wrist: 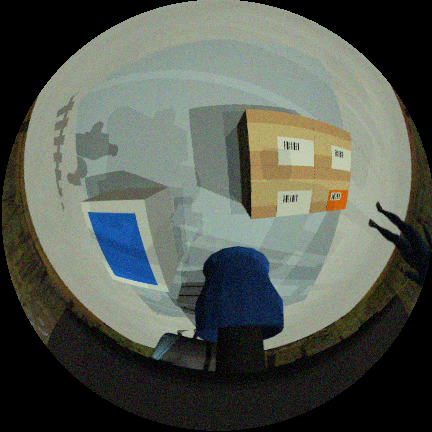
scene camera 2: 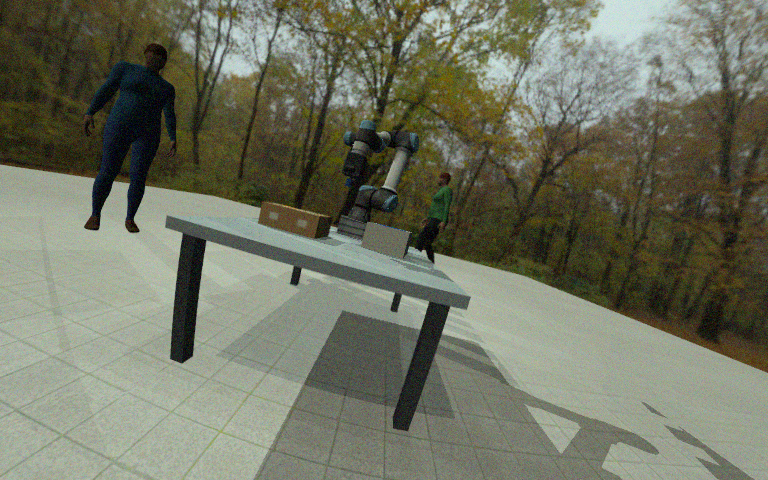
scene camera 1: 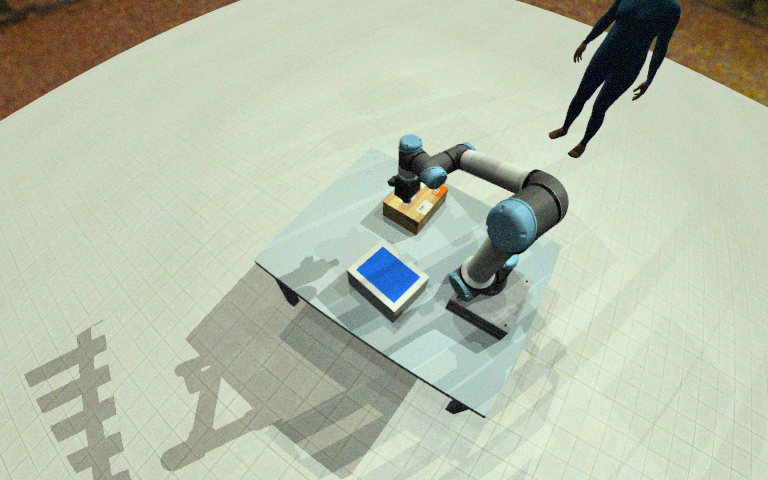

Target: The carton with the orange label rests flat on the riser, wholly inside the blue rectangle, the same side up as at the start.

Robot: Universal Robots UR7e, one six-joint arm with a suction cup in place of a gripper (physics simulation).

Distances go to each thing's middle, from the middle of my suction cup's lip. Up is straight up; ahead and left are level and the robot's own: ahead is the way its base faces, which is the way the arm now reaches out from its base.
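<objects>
Grey riser (scene camera 2: 388, 240), from my suction cup: 110 mm behind, 210 mm below, 240 mm to the left of it.
</objects>
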